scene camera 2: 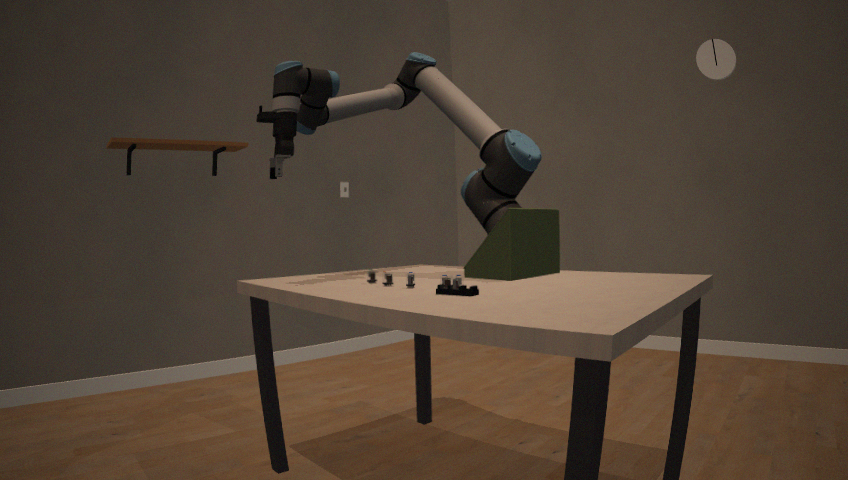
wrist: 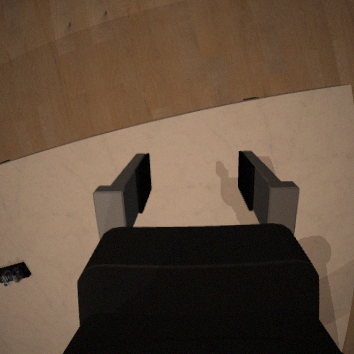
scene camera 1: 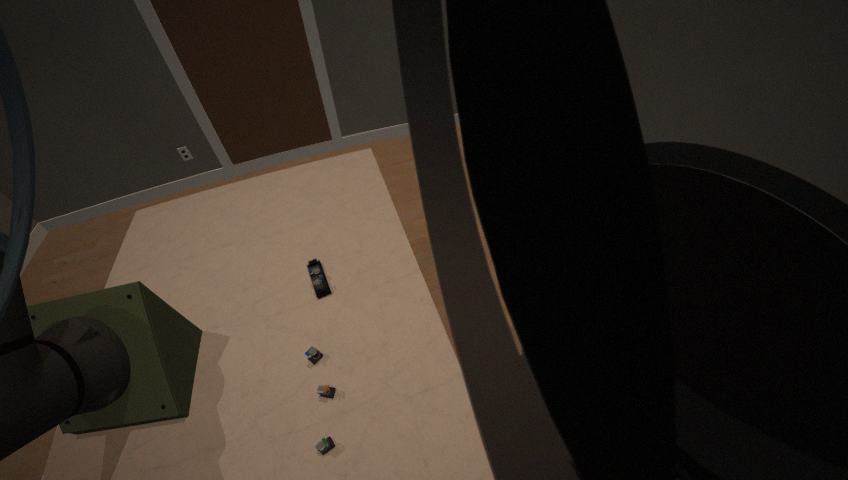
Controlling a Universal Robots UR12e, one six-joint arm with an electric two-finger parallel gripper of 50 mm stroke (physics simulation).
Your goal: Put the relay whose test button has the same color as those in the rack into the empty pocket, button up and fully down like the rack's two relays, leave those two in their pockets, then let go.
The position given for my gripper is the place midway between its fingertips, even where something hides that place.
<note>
I see my gripper [scene camera 2: 275, 177].
My gripper also shows in the wrist view [wrist: 194, 170].
</note>
